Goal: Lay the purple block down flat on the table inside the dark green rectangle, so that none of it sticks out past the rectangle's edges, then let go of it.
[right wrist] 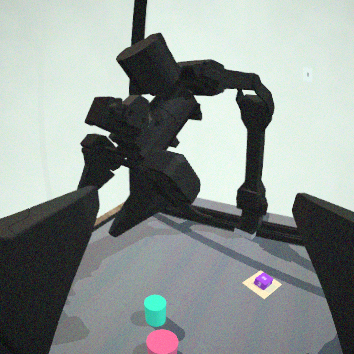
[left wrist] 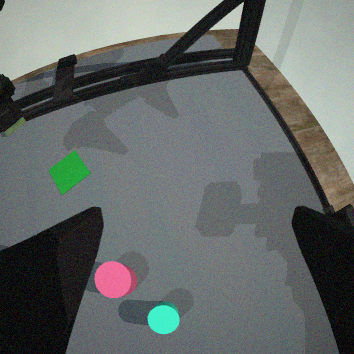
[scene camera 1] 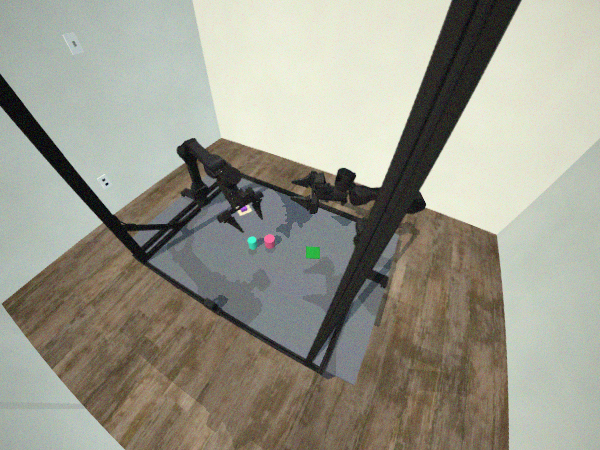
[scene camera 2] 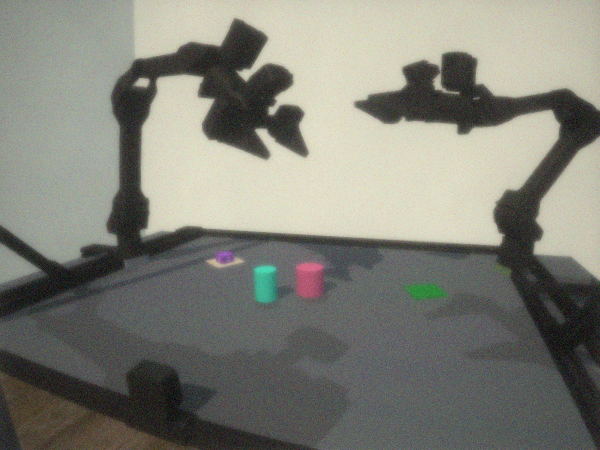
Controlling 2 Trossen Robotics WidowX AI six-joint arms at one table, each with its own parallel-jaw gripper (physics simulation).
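Where they show: left gripper, fingertip midpoint: (left wrist: 202, 217) (scene camera 1: 253, 225) (scene camera 2: 289, 156); right gripper, fingertip midpoint: (right wrist: 201, 200) (scene camera 1: 291, 189) (scene camera 2: 360, 101); left arm's base, origin of the base link: (right wrist: 247, 226) (scene camera 1: 203, 202) (scene camera 2: 130, 255); right arm's base, origin of the base link: (left wrist: 10, 116) (scene camera 2: 515, 264).
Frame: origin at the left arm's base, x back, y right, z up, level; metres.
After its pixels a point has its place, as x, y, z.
Observation:
A small purple block (scene camera 1: 244, 209) @[-0.203, -0.138, -0.004] (scene camera 2: 225, 257) @[-0.202, -0.131, -0.004] (right wrist: 263, 281) @[-0.199, -0.146, 0.000] rests on a cream square (scene camera 1: 243, 213) @[-0.211, -0.122, -0.018] (scene camera 2: 238, 261) @[-0.216, -0.159, -0.018] (right wrist: 265, 294) @[-0.217, -0.166, -0.018] at the table's back left in scene camera 2. A flat green rectangle (scene camera 1: 313, 252) @[-0.649, -0.210, -0.018] (scene camera 2: 425, 291) @[-0.648, -0.206, -0.018] (left wrist: 69, 172) @[-0.644, -0.204, -0.018] lies on the table farther right. My left gripper (scene camera 1: 252, 225) @[-0.498, 0.000, 0.230] (scene camera 2: 287, 157) @[-0.498, 0.000, 0.230] (left wrist: 202, 217) @[-0.498, 0.000, 0.230] is open and empty, high above the table. The purple block does not show in the left wrist view. My right gripper (scene camera 1: 292, 190) @[-0.527, -0.173, 0.325] (scene camera 2: 356, 104) @[-0.527, -0.173, 0.325] (right wrist: 201, 200) @[-0.527, -0.173, 0.325] is open and empty, held high and roughly level, pointing toward the left arm.
A teal cylinder (scene camera 1: 252, 243) @[-0.435, -0.016, 0.032] (scene camera 2: 265, 284) @[-0.432, -0.011, 0.014] (left wrist: 163, 319) @[-0.419, -0.025, 0.035] (right wrist: 155, 310) @[-0.432, -0.040, 0.034] and a pink cylinder (scene camera 1: 269, 241) @[-0.481, -0.081, 0.030] (scene camera 2: 310, 280) @[-0.483, -0.073, 0.013] (left wrist: 113, 279) @[-0.468, -0.090, 0.030] (right wrist: 162, 343) @[-0.471, -0.096, 0.030] stand upright between the purple block and the green rectangle. An olive patch (scene camera 2: 503, 270) (left wrist: 14, 127) @[-0.759, -0.391, -0.012] lies by the right arm's base.

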